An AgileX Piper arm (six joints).
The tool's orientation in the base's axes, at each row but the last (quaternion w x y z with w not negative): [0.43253 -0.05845 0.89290 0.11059]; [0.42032 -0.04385 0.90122 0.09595]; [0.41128 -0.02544 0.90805 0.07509]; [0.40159 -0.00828 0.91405 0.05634]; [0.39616 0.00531 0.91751 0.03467]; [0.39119 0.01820 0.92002 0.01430]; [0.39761 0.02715 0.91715 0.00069]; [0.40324 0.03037 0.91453 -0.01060]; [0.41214 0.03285 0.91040 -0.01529]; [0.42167 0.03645 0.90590 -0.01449]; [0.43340 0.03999 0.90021 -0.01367]
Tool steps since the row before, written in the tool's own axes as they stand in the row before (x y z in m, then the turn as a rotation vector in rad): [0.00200 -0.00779 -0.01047 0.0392 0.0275 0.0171]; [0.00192 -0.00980 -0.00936 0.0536 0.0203 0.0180]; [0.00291 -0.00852 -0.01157 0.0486 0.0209 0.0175]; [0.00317 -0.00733 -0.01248 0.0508 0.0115 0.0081]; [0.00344 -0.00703 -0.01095 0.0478 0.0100 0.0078]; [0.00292 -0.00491 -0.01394 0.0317 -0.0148 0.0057]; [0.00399 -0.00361 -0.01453 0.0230 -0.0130 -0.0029]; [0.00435 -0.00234 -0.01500 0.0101 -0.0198 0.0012]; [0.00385 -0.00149 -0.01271 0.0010 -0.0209 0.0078]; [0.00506 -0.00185 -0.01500 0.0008 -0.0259 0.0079]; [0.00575 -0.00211 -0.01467 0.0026 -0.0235 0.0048]
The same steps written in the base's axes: [-0.00763 -0.01016 0.00358 -0.0168 0.0305 -0.0370]; [-0.00668 -0.01154 0.00308 -0.0242 0.0237 -0.0496]; [-0.00960 -0.01019 0.00436 -0.0213 0.0241 -0.0455]; [-0.01085 -0.00856 0.00534 -0.0292 0.0138 -0.0417]; [-0.01020 -0.00754 0.00451 -0.0273 0.0122 -0.0394]; [-0.01218 -0.00494 0.00737 -0.0182 -0.0133 -0.0274]; [-0.01350 -0.00311 0.00694 -0.0184 -0.0118 -0.0151]; [-0.01413 -0.00147 0.00690 -0.0072 -0.0193 -0.0084]; [-0.01217 -0.00061 0.00549 0.0037 -0.0212 -0.0059]; [-0.01484 -0.00072 0.00578 0.0035 -0.0262 -0.0058]; [-0.01518 -0.00089 0.00464 0.0002 -0.0235 -0.0053]
